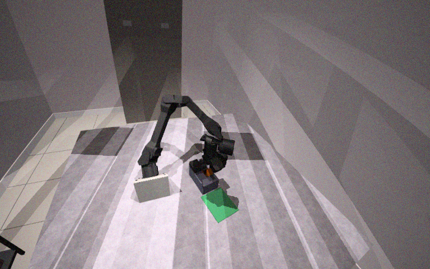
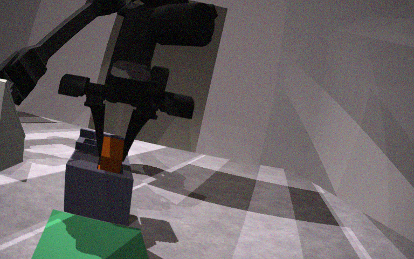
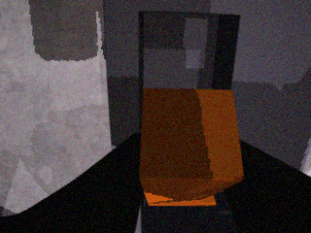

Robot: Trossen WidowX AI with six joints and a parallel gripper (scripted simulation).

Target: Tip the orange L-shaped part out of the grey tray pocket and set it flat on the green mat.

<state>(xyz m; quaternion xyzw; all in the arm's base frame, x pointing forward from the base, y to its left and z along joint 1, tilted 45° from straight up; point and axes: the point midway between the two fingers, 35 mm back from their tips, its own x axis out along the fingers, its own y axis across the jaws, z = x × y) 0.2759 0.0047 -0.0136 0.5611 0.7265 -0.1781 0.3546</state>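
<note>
My gripper tip is 30 mm short of the green mat, 140 mm to the left of it and 80 mm above it. Also, from my gripper tip: orange l-shaped part 30 mm behind, 30 mm to the left, 30 mm below.
</note>
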